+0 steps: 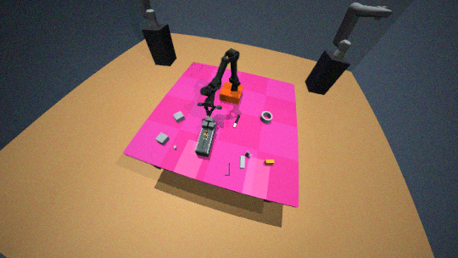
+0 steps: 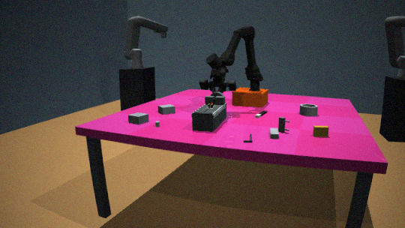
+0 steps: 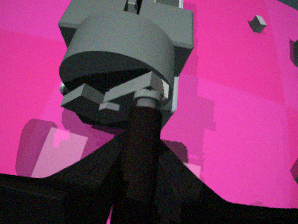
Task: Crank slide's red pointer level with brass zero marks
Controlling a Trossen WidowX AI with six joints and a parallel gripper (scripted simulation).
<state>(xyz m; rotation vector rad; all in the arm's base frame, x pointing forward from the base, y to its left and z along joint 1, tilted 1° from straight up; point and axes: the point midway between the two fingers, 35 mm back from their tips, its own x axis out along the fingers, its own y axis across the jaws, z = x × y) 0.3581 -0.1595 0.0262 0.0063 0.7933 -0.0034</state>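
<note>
The dark crank handle lies 30 mm above my gripper tip and 20 mm behind it. From my gripper tip the other things lie so: small cube: 270 mm ahead, 200 mm to the right, 80 mm below; black-and-white stick: 220 mm to the left, 80 mm below, 50 mm behind; red pointer: 140 mm ahead, 20 mm to the left.
</note>
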